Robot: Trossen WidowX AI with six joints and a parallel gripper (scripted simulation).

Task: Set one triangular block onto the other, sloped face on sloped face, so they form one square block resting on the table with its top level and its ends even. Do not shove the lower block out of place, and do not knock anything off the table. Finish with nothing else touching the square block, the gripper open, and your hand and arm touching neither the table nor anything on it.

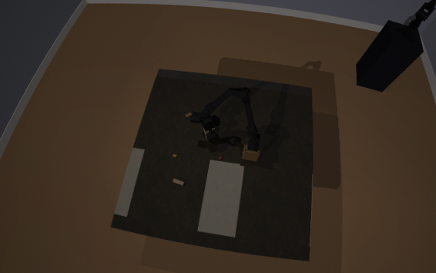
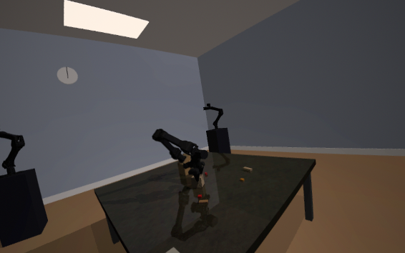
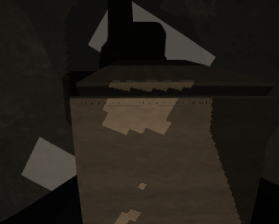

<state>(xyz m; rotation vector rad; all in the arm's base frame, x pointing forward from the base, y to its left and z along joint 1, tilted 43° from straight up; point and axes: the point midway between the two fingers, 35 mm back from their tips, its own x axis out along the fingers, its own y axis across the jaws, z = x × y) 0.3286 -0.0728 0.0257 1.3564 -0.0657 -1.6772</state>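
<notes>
My gripper tip is 10 mm below the tan triangular block and 10 mm short of it. From my gripper tip the other things lie so: orange piece: 220 mm to the left, 190 mm ahead, 40 mm below; then red piece: 150 mm to the left, 130 mm behind, 30 mm below.
</notes>
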